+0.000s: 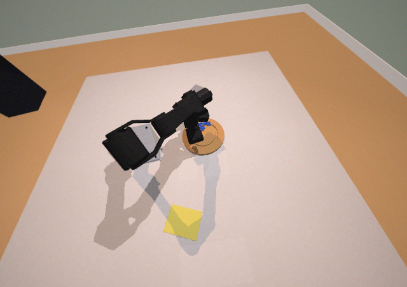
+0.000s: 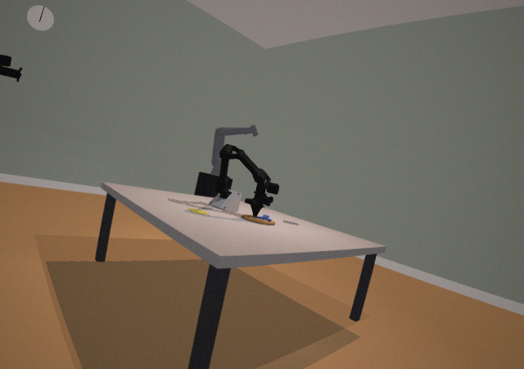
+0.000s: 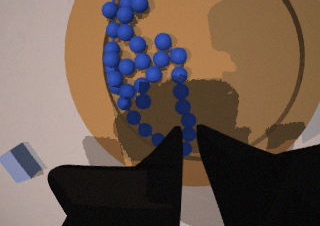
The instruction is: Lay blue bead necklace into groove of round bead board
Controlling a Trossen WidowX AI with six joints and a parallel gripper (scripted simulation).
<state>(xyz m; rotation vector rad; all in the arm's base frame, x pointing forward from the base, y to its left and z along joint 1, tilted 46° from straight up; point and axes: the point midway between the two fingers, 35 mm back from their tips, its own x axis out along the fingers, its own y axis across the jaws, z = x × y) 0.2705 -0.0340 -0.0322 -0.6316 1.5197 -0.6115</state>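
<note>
Now: gripper tip 4 cm short of the round bead board, 2 cm to the left of it and 1 cm above it. The rest, counted from my gripper tip: yellow square patch 12 cm behind, 34 cm to the right, 1 cm below; then flat grey tile 8 cm ahead, 29 cm to the left, 1 cm below; then light blue cube 5 cm behind, 18 cm to the left, 1 cm below.
</note>
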